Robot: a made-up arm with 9 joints.
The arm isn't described. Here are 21 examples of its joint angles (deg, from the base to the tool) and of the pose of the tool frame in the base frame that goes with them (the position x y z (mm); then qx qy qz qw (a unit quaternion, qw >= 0)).
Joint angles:
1: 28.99 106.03 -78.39 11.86 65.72 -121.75 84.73 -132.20 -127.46
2: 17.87 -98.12 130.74 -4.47 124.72 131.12 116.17 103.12 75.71
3: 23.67 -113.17 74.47 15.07 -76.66 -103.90 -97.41 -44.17 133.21
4: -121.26 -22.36 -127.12 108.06 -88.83 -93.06 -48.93 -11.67 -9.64
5: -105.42 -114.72 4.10 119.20 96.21 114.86 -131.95 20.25 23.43
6: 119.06 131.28 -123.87 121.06 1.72 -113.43 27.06 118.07 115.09
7: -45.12 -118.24 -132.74 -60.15 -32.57 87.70 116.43 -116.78 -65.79
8: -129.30 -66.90 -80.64 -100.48 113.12 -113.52 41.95 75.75 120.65
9: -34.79 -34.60 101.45 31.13 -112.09 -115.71 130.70 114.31 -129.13
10: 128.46 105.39 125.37 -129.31 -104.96 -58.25 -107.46 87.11 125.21
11: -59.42 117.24 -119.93 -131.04 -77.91 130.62 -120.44 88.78 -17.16
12: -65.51 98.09 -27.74 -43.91 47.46 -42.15 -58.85 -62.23 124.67
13: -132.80 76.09 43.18 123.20 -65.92 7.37 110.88 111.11 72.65
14: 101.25 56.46 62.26 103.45 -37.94 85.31 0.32 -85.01 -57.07
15: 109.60 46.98 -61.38 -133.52 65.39 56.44 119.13 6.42 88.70
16: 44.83 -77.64 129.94 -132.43 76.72 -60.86 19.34 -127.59 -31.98
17: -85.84 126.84 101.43 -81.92 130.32 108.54 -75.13 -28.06 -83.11
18: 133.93 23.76 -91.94 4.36 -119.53 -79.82 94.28 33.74 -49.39
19: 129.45 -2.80 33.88 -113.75 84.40 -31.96 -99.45 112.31 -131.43
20: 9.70 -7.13 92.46 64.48 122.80 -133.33 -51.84 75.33 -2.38
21: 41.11 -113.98 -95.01 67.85 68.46 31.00 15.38 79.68 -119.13
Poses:
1: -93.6 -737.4 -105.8 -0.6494 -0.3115 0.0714 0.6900
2: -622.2 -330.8 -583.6 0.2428 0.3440 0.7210 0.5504
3: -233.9 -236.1 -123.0 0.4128 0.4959 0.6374 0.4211
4: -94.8 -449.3 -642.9 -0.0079 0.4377 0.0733 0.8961
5: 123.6 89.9 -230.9 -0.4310 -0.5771 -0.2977 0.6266
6: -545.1 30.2 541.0 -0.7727 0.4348 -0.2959 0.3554
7: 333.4 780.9 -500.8 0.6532 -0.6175 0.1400 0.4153
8: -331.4 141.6 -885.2 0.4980 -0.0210 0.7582 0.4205
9: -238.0 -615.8 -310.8 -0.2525 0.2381 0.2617 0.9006
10: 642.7 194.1 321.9 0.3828 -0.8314 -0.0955 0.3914
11: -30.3 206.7 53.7 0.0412 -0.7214 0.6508 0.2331
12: -176.4 175.9 352.1 0.5885 0.1952 0.0590 0.7824
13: 27.0 466.5 -240.1 -0.1574 0.6939 -0.6152 0.3396
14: 708.9 458.2 -329.3 0.4530 -0.2873 -0.8326 0.1377
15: 159.6 45.9 -2.3 -0.7456 0.0132 -0.2975 0.5962
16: 40.1 119.2 -899.4 0.3412 -0.2801 0.3062 0.8434
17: -490.7 -369.8 -302.2 -0.5308 -0.3106 -0.7218 0.3175
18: 295.6 362.6 -305.4 0.5370 0.1993 -0.0957 0.8141
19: -193.1 141.6 169.4 -0.9008 -0.2779 0.0080 0.3335
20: -310.4 -117.7 -95.1 0.9910 0.1162 0.0644 0.0139
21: -78.4 -113.2 -109.1 -0.6891 -0.7245 -0.0154 0.0101
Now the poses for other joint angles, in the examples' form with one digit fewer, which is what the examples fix.
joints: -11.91 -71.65 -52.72 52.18 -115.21 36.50 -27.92 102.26 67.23
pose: 76 619 -379 0.473 -0.597 0.194 0.618
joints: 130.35 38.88 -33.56 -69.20 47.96 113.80 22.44 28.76 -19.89
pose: 183 530 192 -0.504 -0.790 0.347 0.029
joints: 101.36 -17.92 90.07 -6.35 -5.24 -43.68 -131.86 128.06 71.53
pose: -449 -25 14 -0.618 0.539 0.188 0.541
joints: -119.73 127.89 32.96 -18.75 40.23 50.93 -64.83 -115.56 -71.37
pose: -278 62 -605 -0.358 -0.178 -0.767 0.502
